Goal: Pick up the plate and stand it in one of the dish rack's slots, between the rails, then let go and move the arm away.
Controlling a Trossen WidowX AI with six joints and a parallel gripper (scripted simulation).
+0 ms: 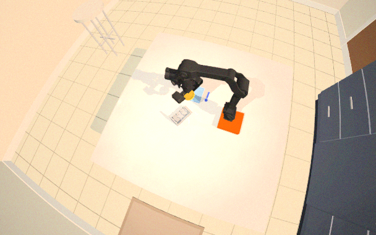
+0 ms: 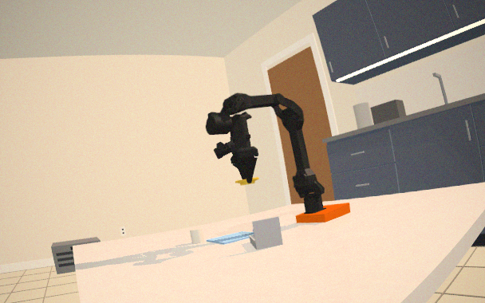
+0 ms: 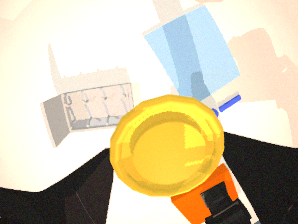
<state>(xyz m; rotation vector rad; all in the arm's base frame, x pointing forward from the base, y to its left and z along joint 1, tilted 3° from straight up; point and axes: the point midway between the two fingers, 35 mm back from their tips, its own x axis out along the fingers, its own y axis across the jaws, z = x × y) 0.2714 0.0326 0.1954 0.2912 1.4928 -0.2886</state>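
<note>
Now: gripper tip 16 cm above the dish rack, 9 cm to the right of it and 3 cm short of it. Also, from my gripper tip: blue spoon 18 cm below, 11 cm to the right, 9 cm behind; yellow plate 1 cm above; light-blue board 18 cm below, 11 cm to the right, 3 cm ahead.
</note>
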